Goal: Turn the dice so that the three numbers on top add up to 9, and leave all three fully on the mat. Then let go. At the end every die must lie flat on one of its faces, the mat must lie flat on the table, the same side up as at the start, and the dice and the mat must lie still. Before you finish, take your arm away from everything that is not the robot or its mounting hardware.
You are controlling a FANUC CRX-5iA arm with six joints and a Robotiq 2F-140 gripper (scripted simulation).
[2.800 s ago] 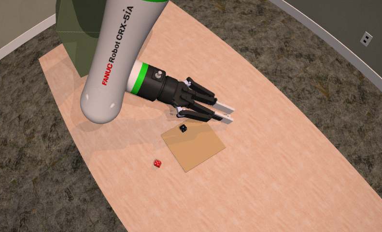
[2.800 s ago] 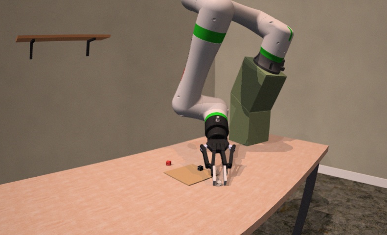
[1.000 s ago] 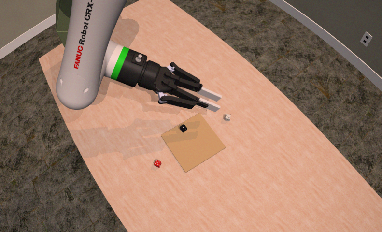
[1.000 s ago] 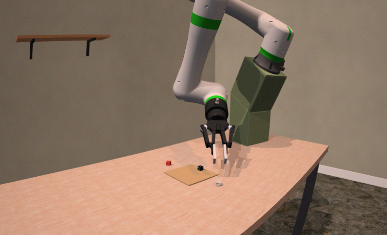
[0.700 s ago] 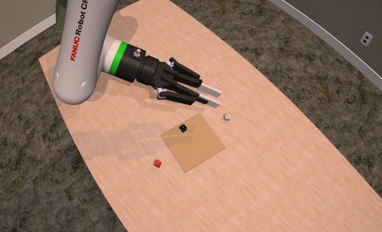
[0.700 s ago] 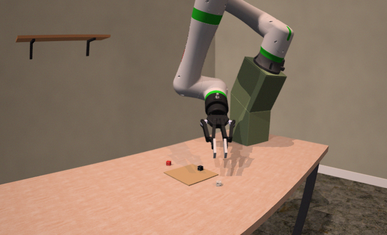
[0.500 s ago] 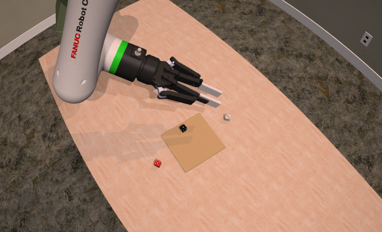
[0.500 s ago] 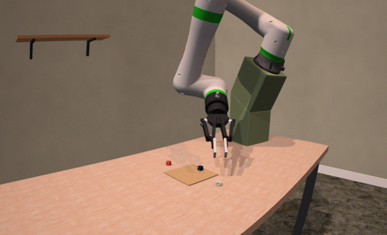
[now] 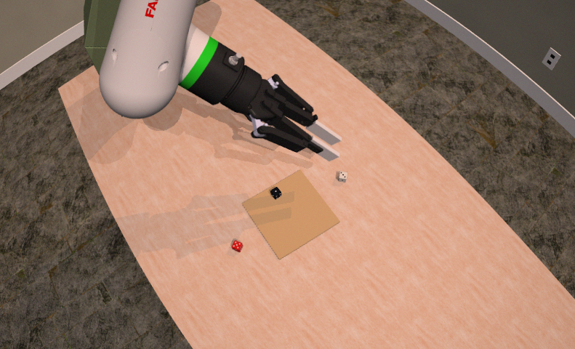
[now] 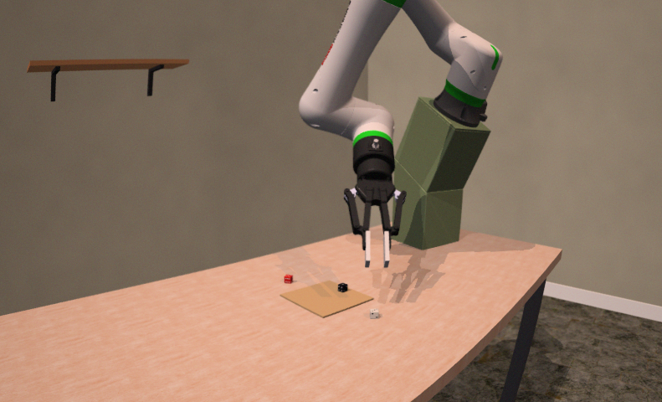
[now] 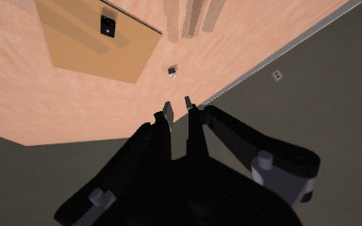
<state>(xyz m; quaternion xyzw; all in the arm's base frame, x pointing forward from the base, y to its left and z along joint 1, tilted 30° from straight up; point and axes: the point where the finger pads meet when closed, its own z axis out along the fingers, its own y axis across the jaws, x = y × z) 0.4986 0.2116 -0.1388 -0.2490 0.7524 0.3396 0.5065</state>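
My gripper is now 30 mm short of the white die, 30 mm to the right of it and 120 mm above it. Also, from my hand: tan square mat: 40 mm ahead, 100 mm to the right, 120 mm below; black die: 10 mm behind, 100 mm to the right, 110 mm below; red die: 40 mm ahead, 220 mm to the right, 120 mm below.
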